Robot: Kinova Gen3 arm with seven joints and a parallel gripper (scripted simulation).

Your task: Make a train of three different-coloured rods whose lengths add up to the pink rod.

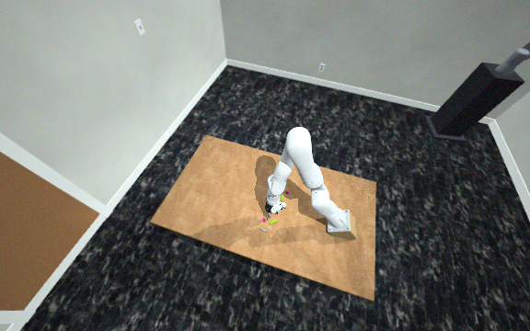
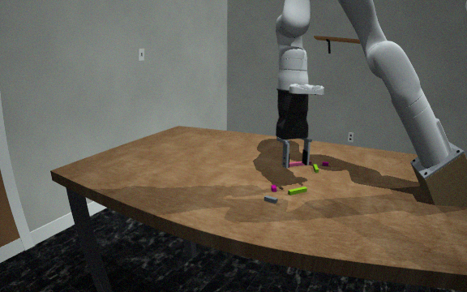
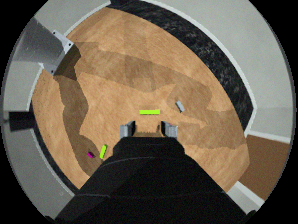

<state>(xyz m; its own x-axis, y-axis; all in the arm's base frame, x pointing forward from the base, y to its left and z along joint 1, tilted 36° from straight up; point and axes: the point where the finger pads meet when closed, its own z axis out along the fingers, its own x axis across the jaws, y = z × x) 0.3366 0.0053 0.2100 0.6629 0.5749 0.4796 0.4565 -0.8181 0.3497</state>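
My hand is 20 mm past the blue rod, 250 mm to the left of it and 70 mm above it. Also, from my hand: pink rod (190 mm to the right, 70 mm below); then grey rod (50 mm ahead, 80 mm to the left, 70 mm below).
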